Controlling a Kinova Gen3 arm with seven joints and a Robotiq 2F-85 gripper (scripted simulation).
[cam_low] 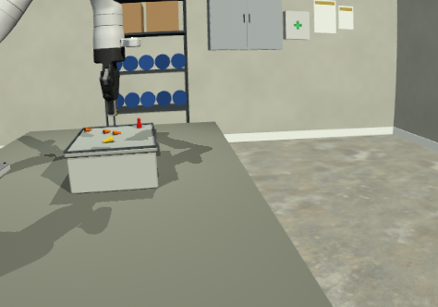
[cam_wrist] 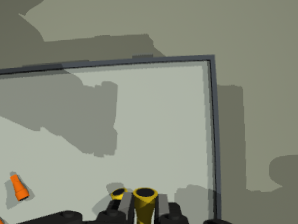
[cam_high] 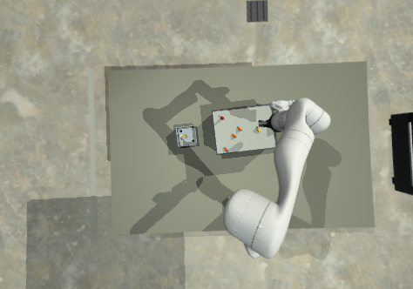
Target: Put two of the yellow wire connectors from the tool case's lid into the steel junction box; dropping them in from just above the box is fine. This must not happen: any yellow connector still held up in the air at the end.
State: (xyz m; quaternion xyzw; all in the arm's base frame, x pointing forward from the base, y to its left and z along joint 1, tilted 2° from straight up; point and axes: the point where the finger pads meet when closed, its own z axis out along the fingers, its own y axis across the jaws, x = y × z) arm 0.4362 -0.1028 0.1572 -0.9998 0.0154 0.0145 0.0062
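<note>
My gripper is now 380 mm to the right of the steel junction box, 190 mm above it and 40 mm past it. From my hand the other things lie so: tool case: 120 mm below, 90 mm to the left, 10 mm behind; then red connector: 190 mm to the left, 80 mm below, 40 mm ahead.
</note>
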